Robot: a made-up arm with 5 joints.
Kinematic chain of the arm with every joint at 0, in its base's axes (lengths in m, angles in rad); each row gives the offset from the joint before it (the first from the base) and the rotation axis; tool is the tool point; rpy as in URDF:
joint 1: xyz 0.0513 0 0.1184 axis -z
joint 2: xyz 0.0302 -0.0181 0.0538 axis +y
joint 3: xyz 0.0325 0 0.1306 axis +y
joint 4: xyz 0.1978 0 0.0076 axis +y
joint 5: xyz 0.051 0.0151 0 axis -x
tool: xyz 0 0 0 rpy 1.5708 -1.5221 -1.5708
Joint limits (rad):
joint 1: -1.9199..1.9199
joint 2: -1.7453..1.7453
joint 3: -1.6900..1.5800
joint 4: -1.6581..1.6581
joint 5: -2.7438..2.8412
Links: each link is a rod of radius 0.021 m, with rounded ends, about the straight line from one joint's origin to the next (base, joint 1, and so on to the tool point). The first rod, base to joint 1, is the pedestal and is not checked.
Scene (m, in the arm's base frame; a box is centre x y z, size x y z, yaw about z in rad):
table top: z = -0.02
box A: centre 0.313 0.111 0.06 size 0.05 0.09 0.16 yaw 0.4
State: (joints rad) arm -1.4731 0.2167 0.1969 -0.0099 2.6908
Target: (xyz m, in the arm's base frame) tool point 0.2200 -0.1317 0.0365
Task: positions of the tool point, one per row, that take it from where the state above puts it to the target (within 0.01 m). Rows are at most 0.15 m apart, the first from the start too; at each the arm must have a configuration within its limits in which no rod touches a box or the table.
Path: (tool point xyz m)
1: 0.1820 0.3067 0.2268
2: 0.2711 0.2615 0.2544
3: 0.3413 0.1882 0.2820
4: 0.3836 0.0954 0.3093
5: 0.3995 0.0158 0.2261
6: 0.3705 -0.0613 0.1474
7: 0.3047 -0.1148 0.0818
8: 0.2200 -0.1317 0.0365

